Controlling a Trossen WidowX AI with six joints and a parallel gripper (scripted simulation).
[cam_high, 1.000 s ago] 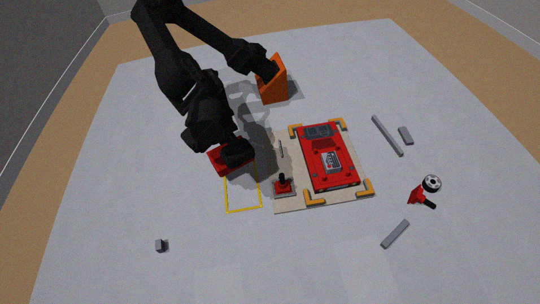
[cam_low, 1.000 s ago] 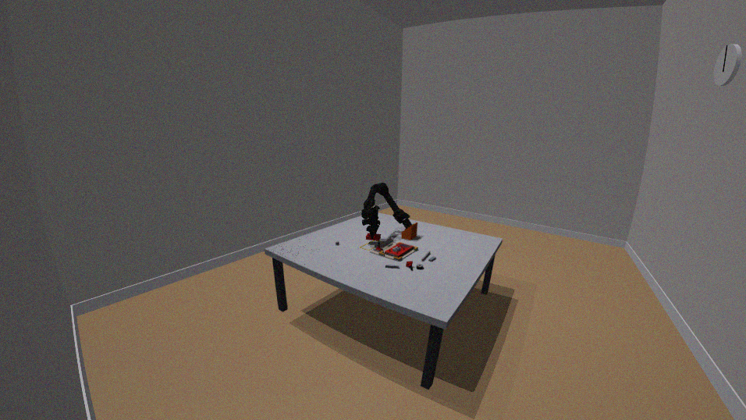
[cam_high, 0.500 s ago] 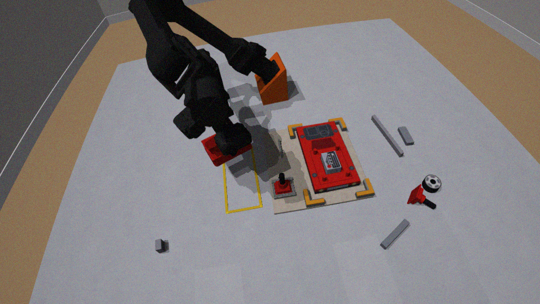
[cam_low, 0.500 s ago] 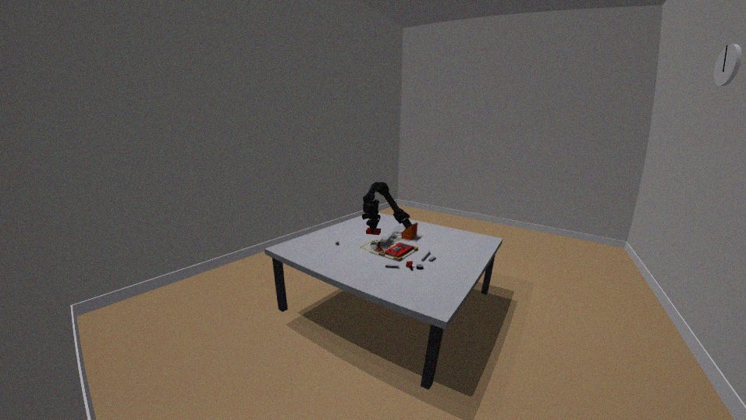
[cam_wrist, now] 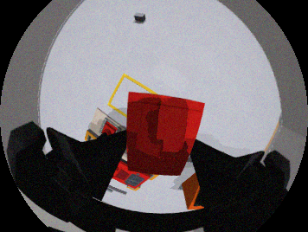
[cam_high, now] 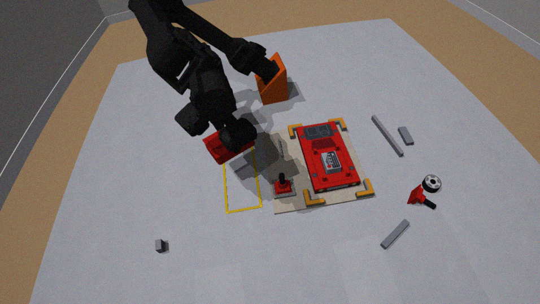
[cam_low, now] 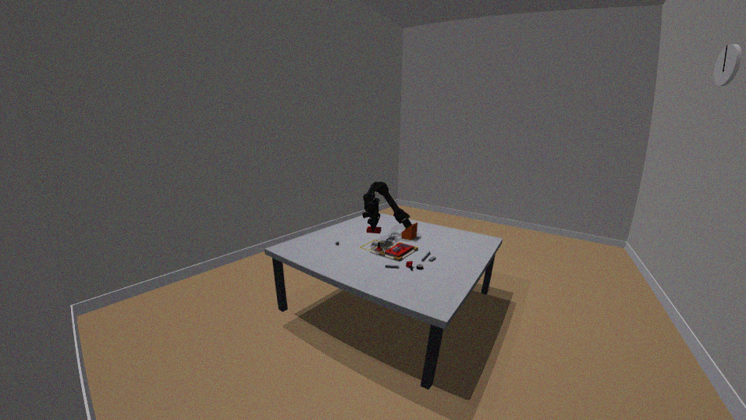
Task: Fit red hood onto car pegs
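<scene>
The grey engine block lies 70 mm ahead of my gripper tip, 220 mm to the left of it and 80 mm below it. From my gripper tip the other things lie so: red hood: right at my gripper tip; then wheel: 200 mm ahead, 430 mm to the left, 100 mm below.
</scene>
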